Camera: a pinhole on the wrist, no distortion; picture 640 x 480 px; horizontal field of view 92.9 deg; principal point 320.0 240.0 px. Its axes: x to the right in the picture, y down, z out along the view. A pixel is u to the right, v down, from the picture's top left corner.
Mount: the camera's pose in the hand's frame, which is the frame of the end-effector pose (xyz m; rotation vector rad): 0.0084 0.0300 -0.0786 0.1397 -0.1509 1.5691
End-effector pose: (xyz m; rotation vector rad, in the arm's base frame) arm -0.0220 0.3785 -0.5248 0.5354 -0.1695 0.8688
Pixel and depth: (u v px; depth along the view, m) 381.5 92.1 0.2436
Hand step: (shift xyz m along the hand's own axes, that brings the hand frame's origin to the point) 0.1250 0.0339 0.1708
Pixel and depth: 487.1 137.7 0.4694
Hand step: 0.1621 0.1975 0.4314
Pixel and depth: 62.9 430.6 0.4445
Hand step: -0.2717 -0.4217 0.2872
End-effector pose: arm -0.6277 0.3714 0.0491 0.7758 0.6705 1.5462
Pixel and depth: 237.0 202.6 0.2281
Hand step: 0.0351 -0.0731 0.1344
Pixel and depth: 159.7 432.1 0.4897
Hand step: -0.3032 -0.3145 0.3530
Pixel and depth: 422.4 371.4 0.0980
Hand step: -0.0347 0.0443 0.0235
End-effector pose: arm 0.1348 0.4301 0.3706 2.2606 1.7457 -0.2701
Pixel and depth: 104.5 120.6 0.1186
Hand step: 0.0545 -0.0743 0.0229
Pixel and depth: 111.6 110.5 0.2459
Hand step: 0.1121 -0.1805 0.1329
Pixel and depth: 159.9 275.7 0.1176
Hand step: -0.0060 -0.0525 0.0255
